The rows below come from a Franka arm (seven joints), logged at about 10 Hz.
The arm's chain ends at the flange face. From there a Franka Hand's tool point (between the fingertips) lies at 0.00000 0.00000 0.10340 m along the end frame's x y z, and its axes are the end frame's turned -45 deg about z.
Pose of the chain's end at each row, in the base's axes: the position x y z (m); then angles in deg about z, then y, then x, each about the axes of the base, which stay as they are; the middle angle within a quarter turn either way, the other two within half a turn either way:
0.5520, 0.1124, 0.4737, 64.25, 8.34, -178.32
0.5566, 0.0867, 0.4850, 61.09, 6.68, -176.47
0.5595, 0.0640, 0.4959, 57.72, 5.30, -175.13
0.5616, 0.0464, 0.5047, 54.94, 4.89, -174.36
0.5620, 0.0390, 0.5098, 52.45, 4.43, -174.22
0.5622, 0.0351, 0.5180, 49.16, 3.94, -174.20
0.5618, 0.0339, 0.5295, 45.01, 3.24, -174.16
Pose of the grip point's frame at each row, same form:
0.5670, 0.1154, 0.3714, 19.25, 8.34, -178.32
0.5686, 0.0930, 0.3825, 16.09, 6.68, -176.47
0.5691, 0.0727, 0.3933, 12.72, 5.30, -175.13
0.5704, 0.0565, 0.4022, 9.94, 4.89, -174.36
0.5700, 0.0494, 0.4072, 7.45, 4.43, -174.22
0.5693, 0.0455, 0.4154, 4.16, 3.94, -174.20
0.5676, 0.0444, 0.4268, 0.01, 3.24, -174.16

